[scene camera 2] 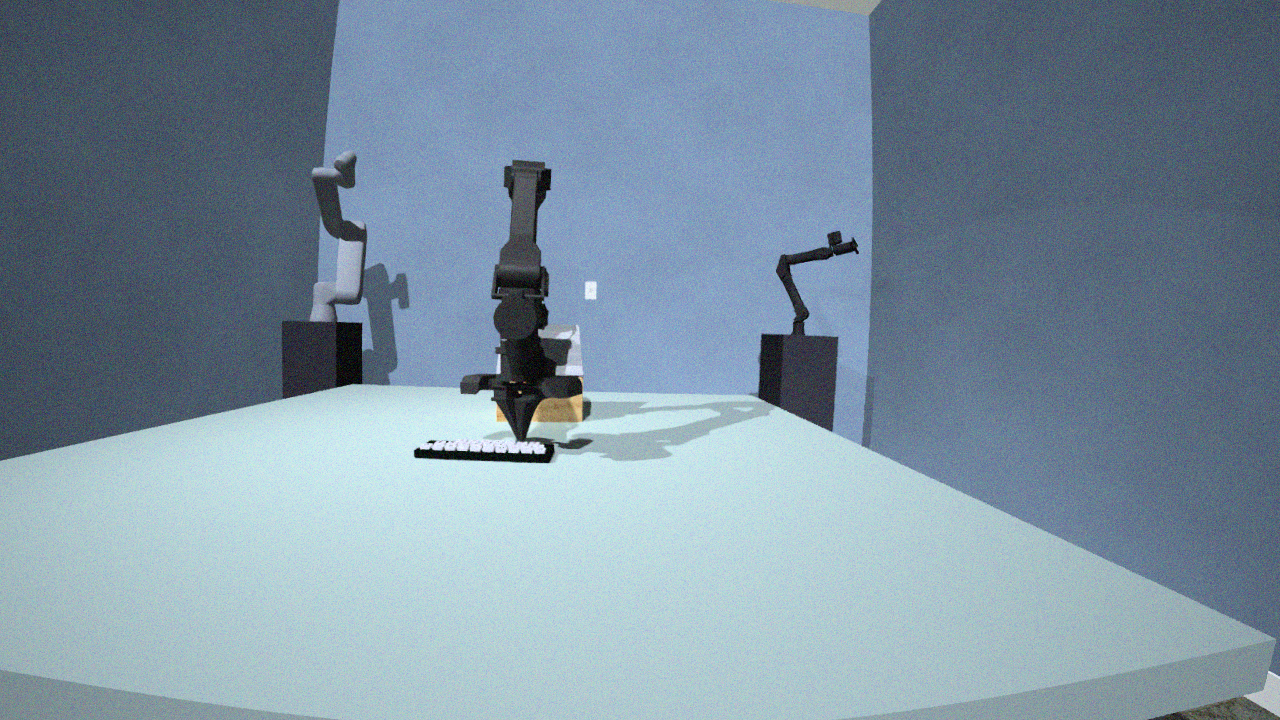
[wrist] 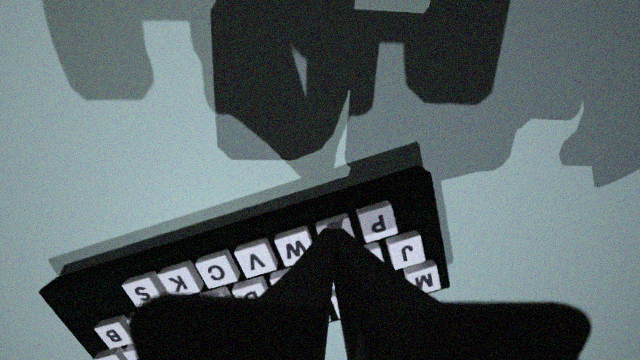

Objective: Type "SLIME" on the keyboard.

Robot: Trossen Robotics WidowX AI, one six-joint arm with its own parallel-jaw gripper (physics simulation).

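Frame: origin at the arm's base, x back, y up, z left, level; metres.
Seen in the pictures: gripper, between the fingertips: (scene camera 2: 521, 440) (wrist: 332, 238).
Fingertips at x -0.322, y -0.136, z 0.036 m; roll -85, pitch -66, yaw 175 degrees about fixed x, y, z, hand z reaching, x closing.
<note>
A point is followed by its place in that frame.
A small black keyboard (scene camera 2: 484, 454) @[x -0.373, y -0.145, z -0.012 m] (wrist: 240, 215) @[x -0.306, y -0.153, z -0.004 m] with white letter keys lies on the pale table. In the wrist view its letters are upside down, and it is tilted. My gripper (scene camera 2: 521, 439) @[x -0.322, y -0.136, z 0.035 m] (wrist: 332, 238) @[x -0.322, y -0.136, z 0.035 m] is shut and empty, pointing down, its tips at the key between the W key (wrist: 292, 246) @[x -0.320, y -0.138, z 0.017 m] and the P key (wrist: 377, 222) @[x -0.323, y -0.138, z 0.056 m]; the tips hide most of that key's letter. Whether they touch it I cannot tell. The S key (wrist: 142, 291) @[x -0.317, y -0.138, z -0.057 m] is at the left of the same row. The M key (wrist: 423, 278) @[x -0.361, y -0.138, z 0.068 m] is at the right. The L and I keys are hidden behind the fingers or out of view.
A wooden box (scene camera 2: 559, 400) @[x -0.065, y -0.110, z 0.081 m] with a pale upper part stands behind my arm on the table (scene camera 2: 626, 555) @[x -0.667, y -0.156, z 0.169 m]. A grey arm (scene camera 2: 350, 259) on a dark pedestal is at the back left, and a black arm (scene camera 2: 791, 284) on another is at the back right.
</note>
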